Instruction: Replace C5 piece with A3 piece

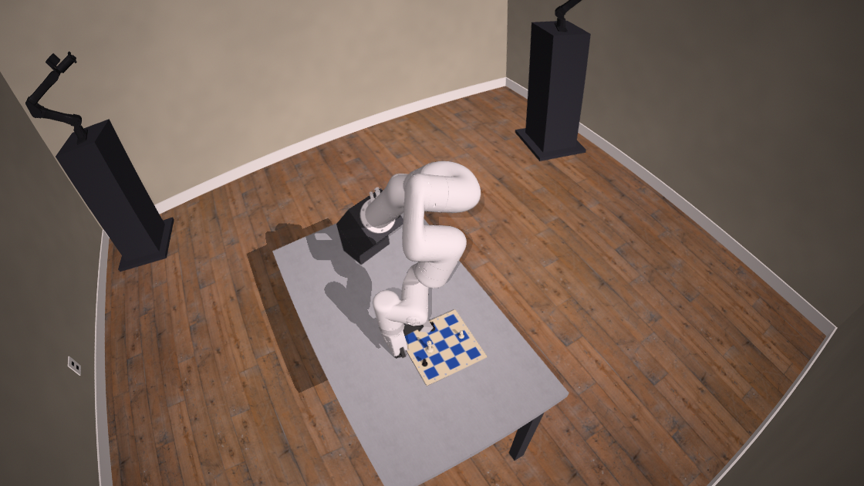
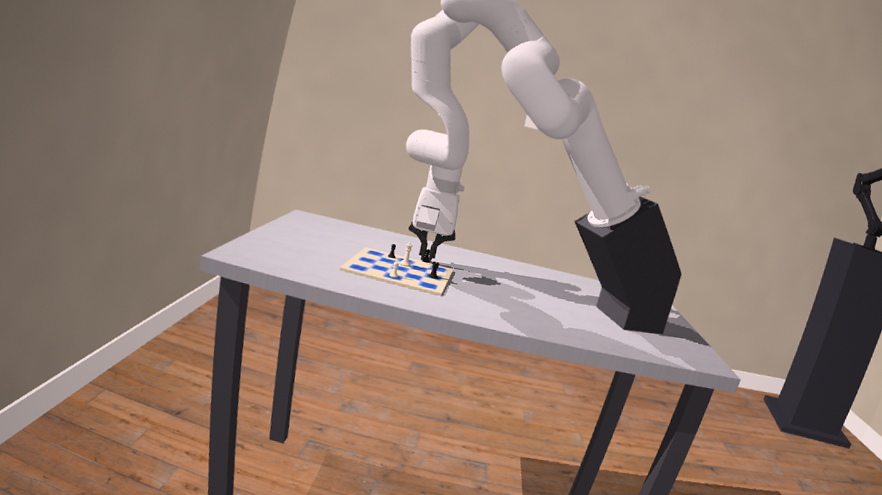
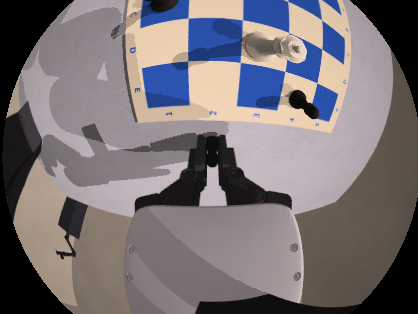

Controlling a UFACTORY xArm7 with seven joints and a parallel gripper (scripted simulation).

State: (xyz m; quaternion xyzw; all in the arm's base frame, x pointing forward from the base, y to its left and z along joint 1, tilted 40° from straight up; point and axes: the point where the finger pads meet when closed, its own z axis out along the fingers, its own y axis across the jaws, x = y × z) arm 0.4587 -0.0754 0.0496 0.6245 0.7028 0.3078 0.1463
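The white pawn lies 220 mm to the left of my hand and 10 mm below it. The rest, counted from my hand: tall white piece (20 mm ahead, 100 mm to the left, 10 mm above); chessboard (10 mm ahead, 140 mm to the left, 20 mm below).
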